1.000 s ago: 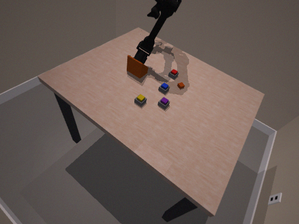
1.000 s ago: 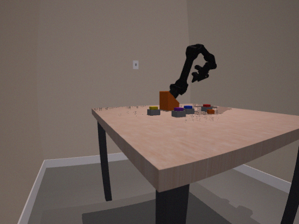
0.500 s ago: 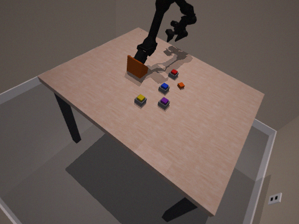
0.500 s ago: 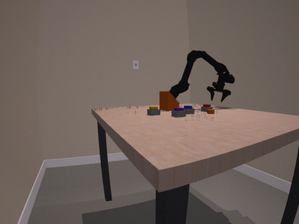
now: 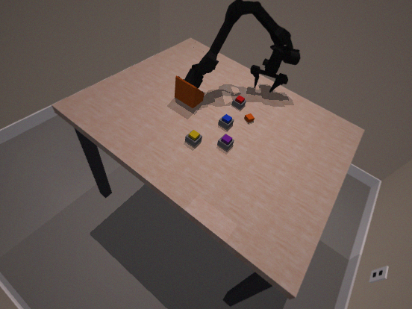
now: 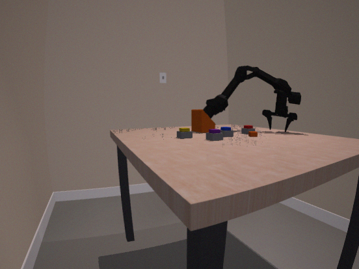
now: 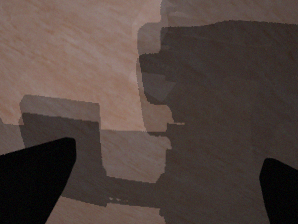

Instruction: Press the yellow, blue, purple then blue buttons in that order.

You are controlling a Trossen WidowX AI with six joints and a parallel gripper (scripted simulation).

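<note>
My gripper tip is now 50 cm to the left of the yellow button, 12 cm past it and 3 cm below it. Round my gripper tip: blue button 34 cm to the right, 5 cm behind, 3 cm above; red button 18 cm to the right, 6 cm behind, 3 cm above; small orange block 25 cm to the right, 2 cm ahead.
</note>
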